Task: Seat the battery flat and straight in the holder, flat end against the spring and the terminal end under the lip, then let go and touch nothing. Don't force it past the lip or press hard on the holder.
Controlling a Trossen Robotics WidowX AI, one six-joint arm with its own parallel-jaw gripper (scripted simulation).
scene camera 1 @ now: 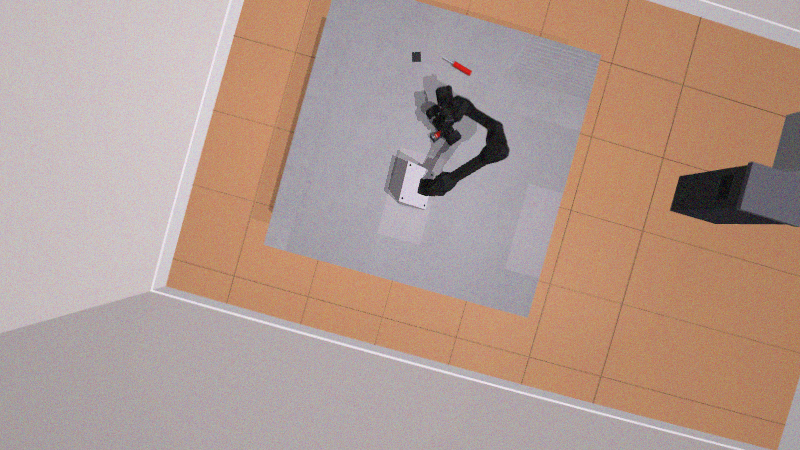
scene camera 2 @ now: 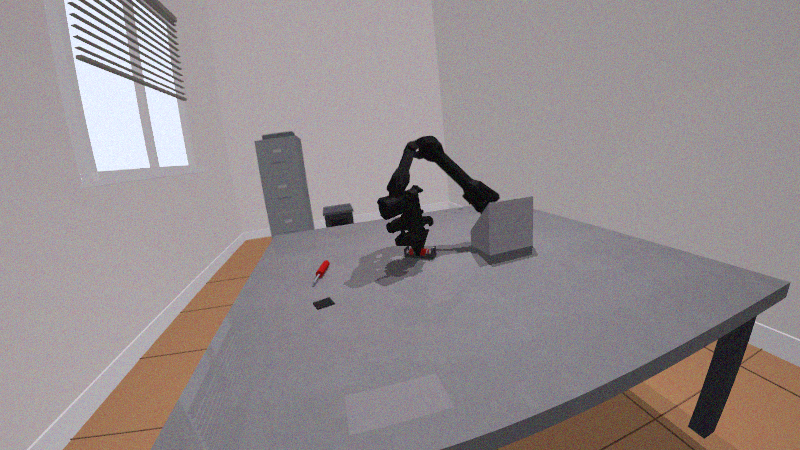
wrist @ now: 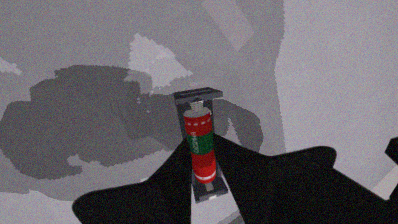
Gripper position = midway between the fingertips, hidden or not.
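Note:
My gripper (scene camera 2: 419,254) is visible to me, and you'd find the same gripper (wrist: 200,139) from the wrist as well. There's also a battery (wrist: 199,132) that I can see.

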